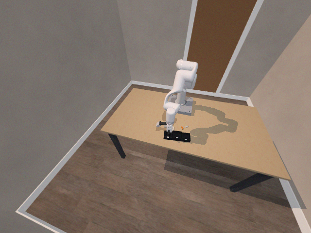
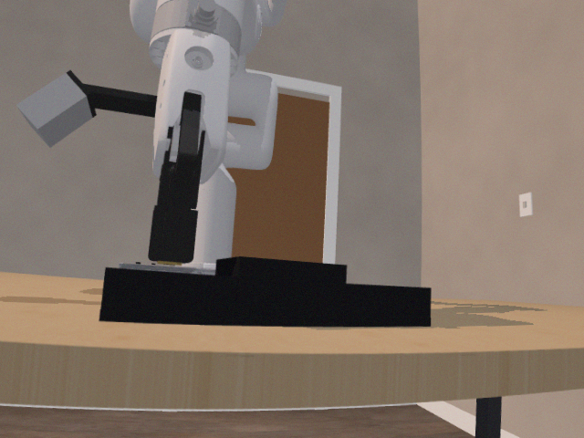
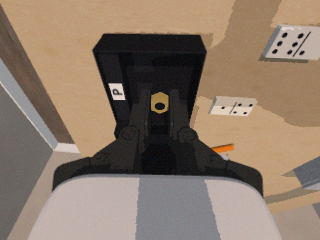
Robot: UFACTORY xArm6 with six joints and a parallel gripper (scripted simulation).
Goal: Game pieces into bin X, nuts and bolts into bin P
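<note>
The grey bolt is 19 cm to the left of my hand, 12 cm behind it and 5 cm below it. Round my hand: black bin (8 cm to the left, 4 cm below, 1 cm ahead); white domino (12 cm behind, 6 cm below, 3 cm to the right); yellow nut (2 cm below).
</note>
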